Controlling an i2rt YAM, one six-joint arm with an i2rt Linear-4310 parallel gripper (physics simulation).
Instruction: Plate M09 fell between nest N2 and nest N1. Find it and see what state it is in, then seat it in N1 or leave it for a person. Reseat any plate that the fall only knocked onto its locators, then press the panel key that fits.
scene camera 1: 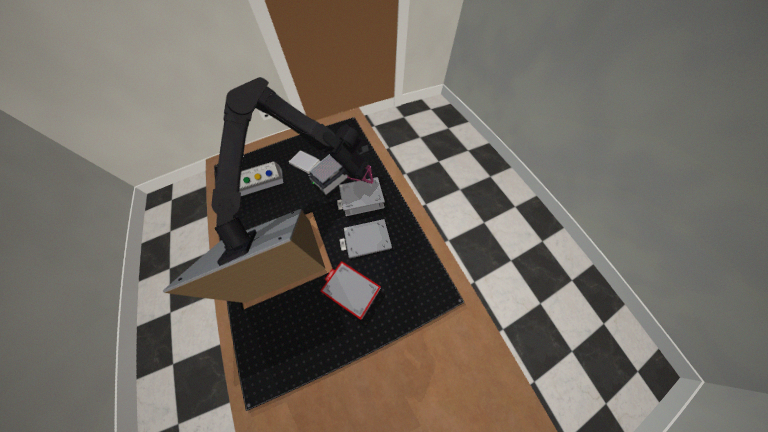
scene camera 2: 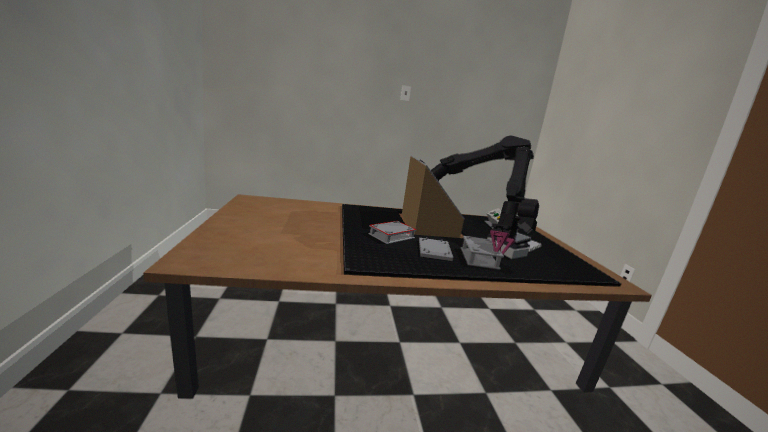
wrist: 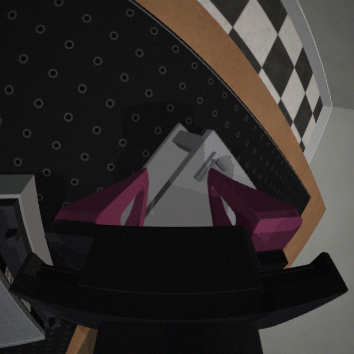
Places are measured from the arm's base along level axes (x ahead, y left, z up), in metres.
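Pixels of known places: gripper, fingertip midpoint: (scene camera 1: 368, 182) (wrist: 177, 174); arm's base, origin of the base link: (scene camera 1: 240, 246) (scene camera 2: 431, 177).
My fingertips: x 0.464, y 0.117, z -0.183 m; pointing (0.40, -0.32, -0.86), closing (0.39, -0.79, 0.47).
Observation:
For each thing: its top centre in the pictures, then the offset to it from my fingertips. "pt": a spot on its surface instead. Level surfaces: height alone.
- grey plate, middle of its top: (wrist: 196, 243) (scene camera 1: 361, 192) (scene camera 2: 482, 243) dx -0.054, dy -0.038, dz +0.017 m
- black perforated mat, its level: dz -0.045 m
- second nest, middle of its top: (scene camera 1: 367, 236) (scene camera 2: 435, 244) dx -0.122, dy -0.201, dz -0.020 m
- key panel, middle of its top: (scene camera 1: 249, 171) (scene camera 2: 503, 213) dx -0.418, dy +0.299, dz +0.039 m
- third block, surface spot: (scene camera 1: 327, 172) pt dx -0.130, dy +0.116, dz +0.028 m
- white plate, middle of its top: (scene camera 2: 527, 242) (scene camera 1: 303, 160) dx -0.190, dy +0.294, dz -0.031 m
- red-rimmed tray, middle of its top: (scene camera 1: 350, 288) (scene camera 2: 393, 226) dx -0.265, dy -0.339, dz +0.001 m
A grey plate (scene camera 1: 361, 194) (scene camera 2: 479, 248) (wrist: 182, 200) lies askew on a nest block on the black perforated mat (scene camera 1: 300, 333) (wrist: 70, 70). In the wrist view one of its corners is raised. My gripper (scene camera 1: 368, 174) (scene camera 2: 501, 242) (wrist: 177, 174) is at the plate's far edge. Its magenta fingers stand half open on either side of the plate's corner and do not clamp it. A second nest (scene camera 1: 367, 237) (scene camera 2: 435, 249) lies bare just in front. The key panel (scene camera 1: 260, 177) with green, yellow and blue keys stands at the back left.
A third block (scene camera 1: 327, 172) with a tilted plate and a white plate (scene camera 1: 303, 160) lie behind the gripper. A red-rimmed tray (scene camera 1: 351, 290) (scene camera 2: 392, 230) lies nearer the front. A brown wedge (scene camera 1: 268, 263) (scene camera 2: 429, 209) holds the arm's base. The table edge is close on the right.

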